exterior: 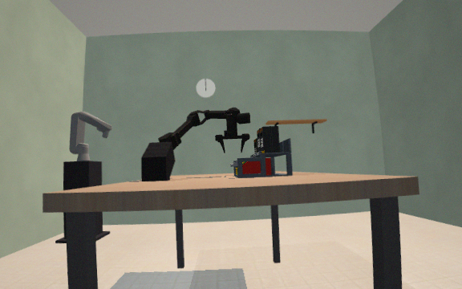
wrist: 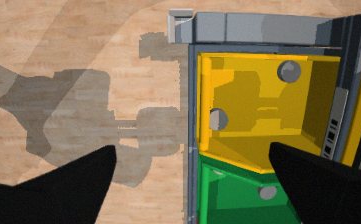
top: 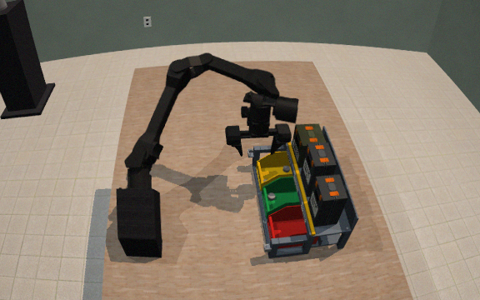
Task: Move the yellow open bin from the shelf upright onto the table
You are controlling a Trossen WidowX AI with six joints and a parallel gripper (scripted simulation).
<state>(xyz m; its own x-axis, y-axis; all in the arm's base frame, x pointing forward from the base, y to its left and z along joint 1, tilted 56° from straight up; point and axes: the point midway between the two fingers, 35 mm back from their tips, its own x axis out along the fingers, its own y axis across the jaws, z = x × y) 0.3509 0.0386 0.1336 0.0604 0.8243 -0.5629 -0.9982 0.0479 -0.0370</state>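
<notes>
Right now my hand is 12 cm above the yellow bin and 8 cm short of it. Also, from my hand: red bin (22 cm to the right, 12 cm below, 9 cm ahead); yellow rail (12 cm ahead, 11 cm to the right, 5 cm below); green bin (12 cm below, 11 cm to the right, 9 cm ahead).
</notes>
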